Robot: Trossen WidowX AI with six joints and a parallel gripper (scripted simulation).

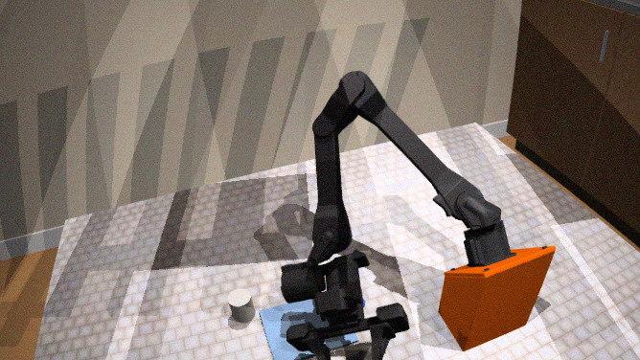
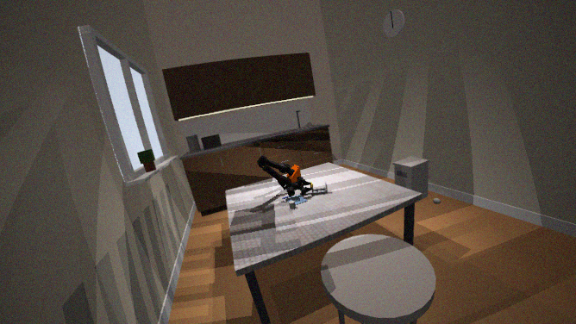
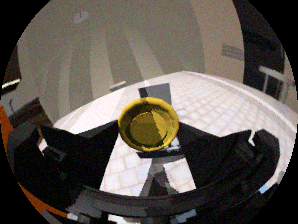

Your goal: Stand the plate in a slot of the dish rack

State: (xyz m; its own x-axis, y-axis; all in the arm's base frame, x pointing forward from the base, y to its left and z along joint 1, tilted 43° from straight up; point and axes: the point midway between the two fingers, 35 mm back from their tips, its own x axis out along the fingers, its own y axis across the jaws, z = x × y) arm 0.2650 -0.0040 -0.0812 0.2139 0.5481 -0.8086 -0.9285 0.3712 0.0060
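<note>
The dish rack is 5 cm to the left of my gripper tip, 4 cm below it and 3 cm ahead of it. From my gripper tip the other things lie so: blue spoon 21 cm to the right, 7 cm behind, 6 cm below; yellow plate 1 cm to the right; light blue mat 17 cm to the right, 6 cm below, 4 cm ahead.
</note>
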